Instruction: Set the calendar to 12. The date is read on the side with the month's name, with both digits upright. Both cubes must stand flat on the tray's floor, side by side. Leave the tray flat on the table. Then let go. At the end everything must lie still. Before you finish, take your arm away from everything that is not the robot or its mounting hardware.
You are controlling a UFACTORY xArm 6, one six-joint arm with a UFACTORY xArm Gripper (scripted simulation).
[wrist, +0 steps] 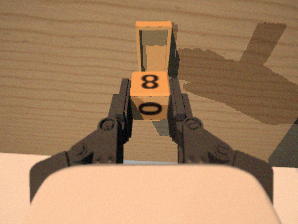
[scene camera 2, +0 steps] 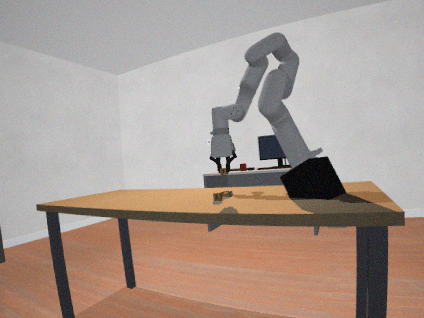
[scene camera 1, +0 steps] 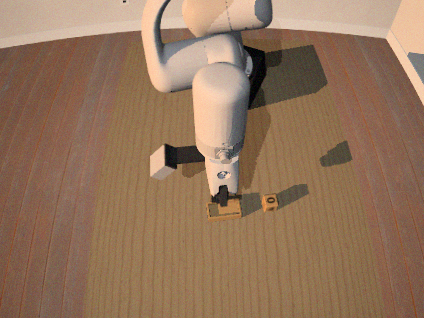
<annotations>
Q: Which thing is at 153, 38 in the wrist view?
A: A tray.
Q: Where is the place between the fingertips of my gripper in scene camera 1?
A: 218, 192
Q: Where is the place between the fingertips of my gripper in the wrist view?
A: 150, 91
</annotations>
